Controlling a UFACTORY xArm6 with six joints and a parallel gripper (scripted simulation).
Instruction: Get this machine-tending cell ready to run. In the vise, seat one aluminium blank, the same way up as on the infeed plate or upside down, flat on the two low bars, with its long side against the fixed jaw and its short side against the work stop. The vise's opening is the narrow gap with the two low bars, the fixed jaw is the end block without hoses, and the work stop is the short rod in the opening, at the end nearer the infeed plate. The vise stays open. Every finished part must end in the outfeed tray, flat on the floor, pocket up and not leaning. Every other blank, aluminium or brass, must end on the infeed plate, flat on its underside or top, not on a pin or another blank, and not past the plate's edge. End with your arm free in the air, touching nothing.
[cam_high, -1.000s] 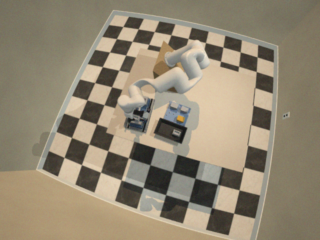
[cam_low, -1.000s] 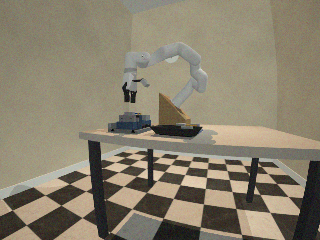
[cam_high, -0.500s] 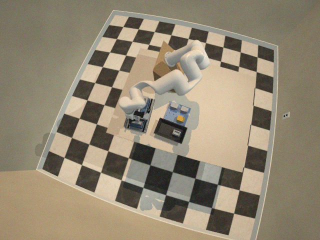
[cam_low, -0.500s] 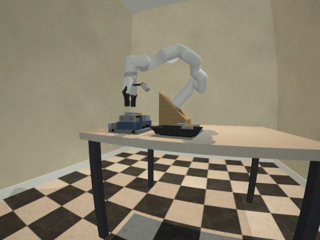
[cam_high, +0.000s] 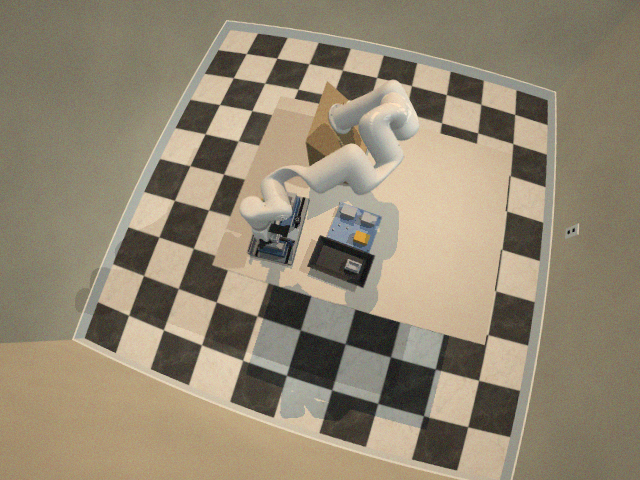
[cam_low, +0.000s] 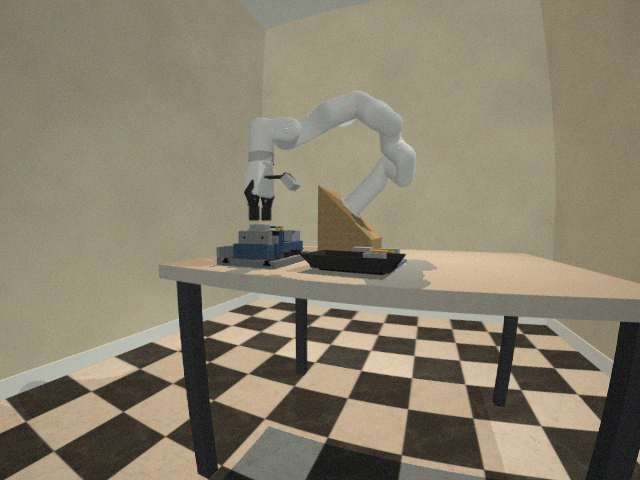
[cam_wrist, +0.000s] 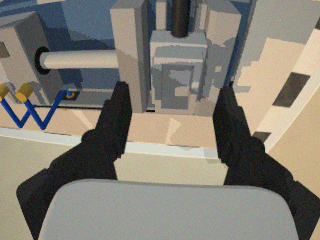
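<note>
My gripper is now 30 mm short of the fixed jaw, 10 mm to the right of it and 70 mm above it. From my hand the other things lie so: push rod 90 mm behind, 10 mm to the right, 60 mm below; dark work stop rod 50 mm to the left, 50 mm below; vise 70 mm behind, 10 mm to the right, 100 mm below.
</note>
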